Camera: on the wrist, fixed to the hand. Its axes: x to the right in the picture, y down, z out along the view.
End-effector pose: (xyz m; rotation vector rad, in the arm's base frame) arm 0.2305 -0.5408 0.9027 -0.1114 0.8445 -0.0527
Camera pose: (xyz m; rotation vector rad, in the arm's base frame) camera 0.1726 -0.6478 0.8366 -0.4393 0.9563 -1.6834
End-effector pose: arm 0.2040 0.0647 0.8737 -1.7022 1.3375 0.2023
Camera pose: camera 0.2566 -0.0216 0.9684 -2.0475 -0.0145 -1.1803
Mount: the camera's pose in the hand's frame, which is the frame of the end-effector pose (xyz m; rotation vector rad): 0.0204 -0.0985 -0.0952 0.3160 0.3958 -1.5349
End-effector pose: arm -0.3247 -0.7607 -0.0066 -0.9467 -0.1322 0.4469
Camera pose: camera -0.2469 -0.8731 0.0156 -0.3928 -0.3635 -1.1015
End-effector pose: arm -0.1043 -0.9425 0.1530 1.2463 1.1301 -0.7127
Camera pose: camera -0.2120 -0.8701 0.1048 0.5427 2.3601 -1.8501
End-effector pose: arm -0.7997 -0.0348 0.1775 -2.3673 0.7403 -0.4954
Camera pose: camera -0.7937 -0.0233 0.3154 -2.0965 -1.1248 -1.5267
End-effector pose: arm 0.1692 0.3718 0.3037 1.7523 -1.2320 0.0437
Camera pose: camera 0.2959 0.4277 0.2996 2.3712 0.6053 -0.3086
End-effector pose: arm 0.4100 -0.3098 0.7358 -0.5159 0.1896 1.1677
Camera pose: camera 0.5193 -0.3674 0.6732 -0.4284 0.2331 -0.4640
